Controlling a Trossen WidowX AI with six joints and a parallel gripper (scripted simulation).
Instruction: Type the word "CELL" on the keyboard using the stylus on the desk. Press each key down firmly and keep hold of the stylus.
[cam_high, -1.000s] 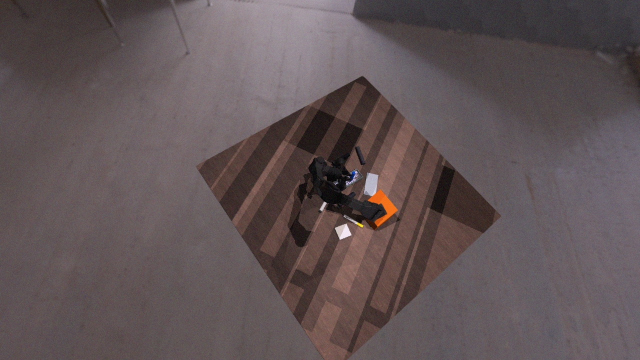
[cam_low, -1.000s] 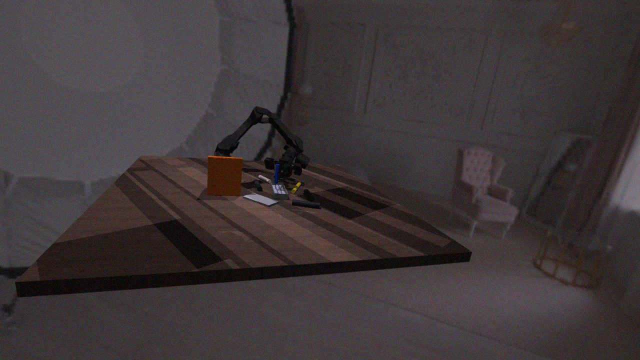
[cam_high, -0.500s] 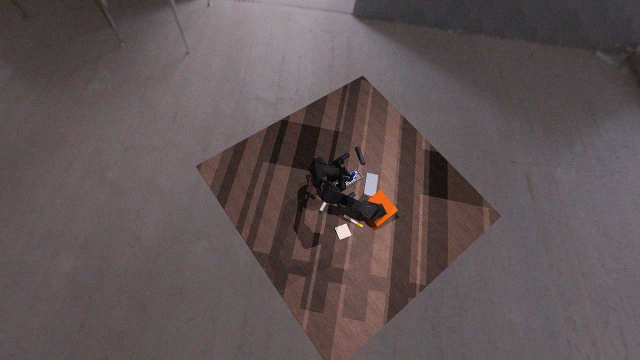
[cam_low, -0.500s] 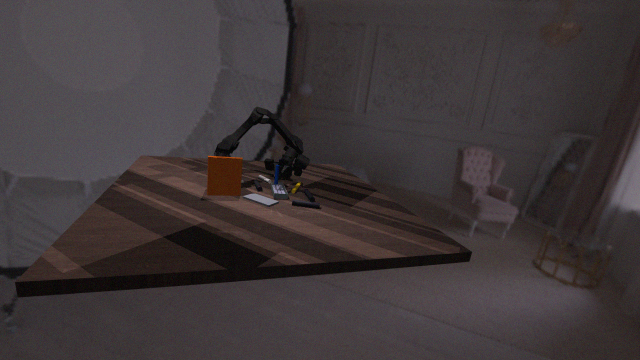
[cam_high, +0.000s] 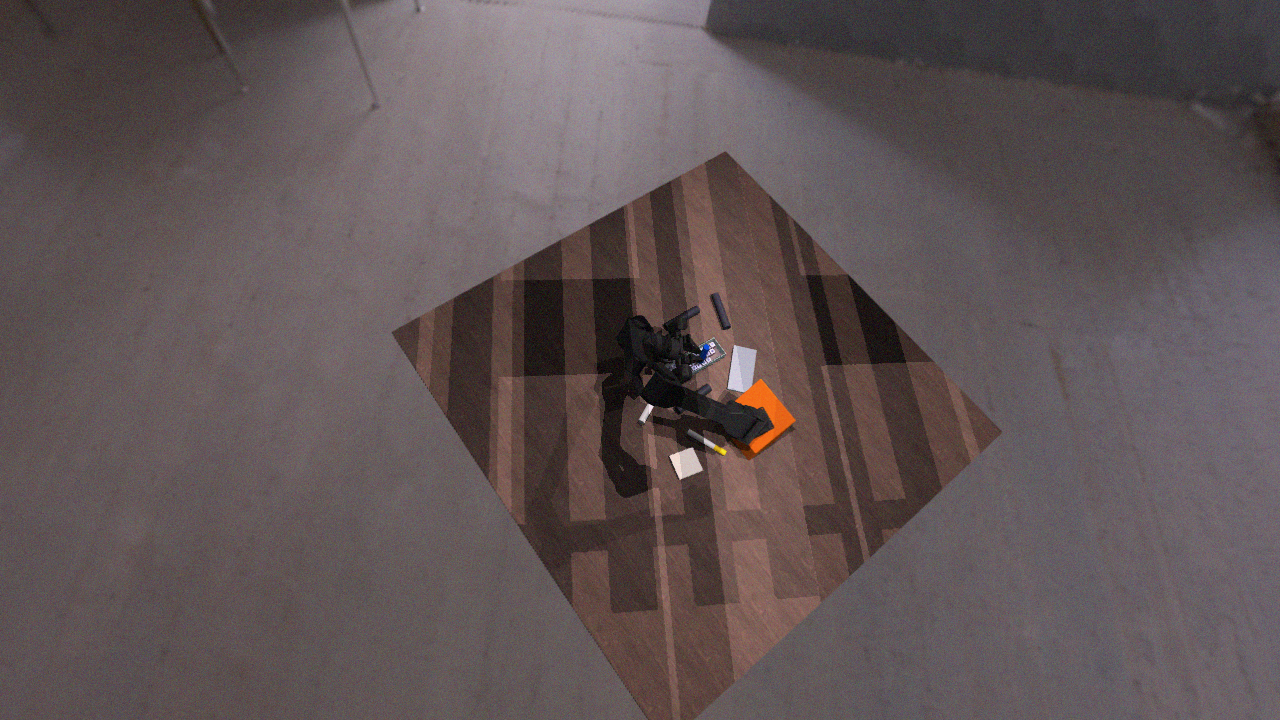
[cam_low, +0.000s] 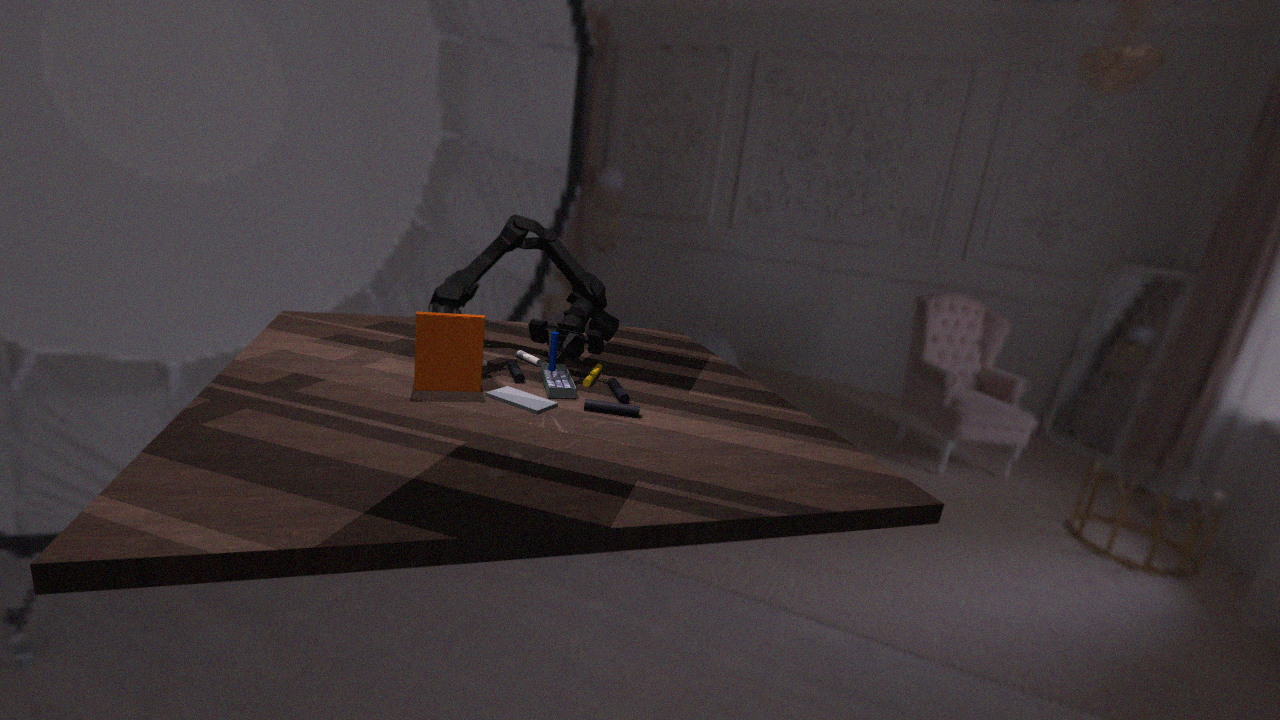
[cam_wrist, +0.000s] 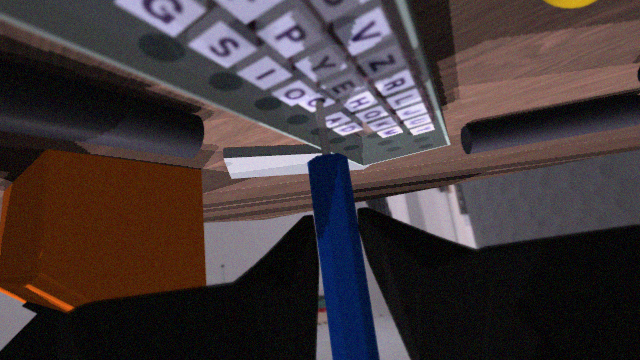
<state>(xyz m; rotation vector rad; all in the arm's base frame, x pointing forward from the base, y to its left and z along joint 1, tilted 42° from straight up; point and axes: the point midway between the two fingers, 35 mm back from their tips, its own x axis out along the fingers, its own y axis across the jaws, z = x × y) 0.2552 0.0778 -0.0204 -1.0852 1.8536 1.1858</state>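
The yellow marker lies 11 cm ahead of my gripper tip, 9 cm to the left of it and 6 cm below it. The rest, counted from my gripper tip: white marker 20 cm to the left, 6 cm below, 5 cm behind; then grey card 11 cm to the right, 7 cm behind, 6 cm below; then white-and-yellow pen 22 cm behind, 9 cm to the left, 6 cm below.
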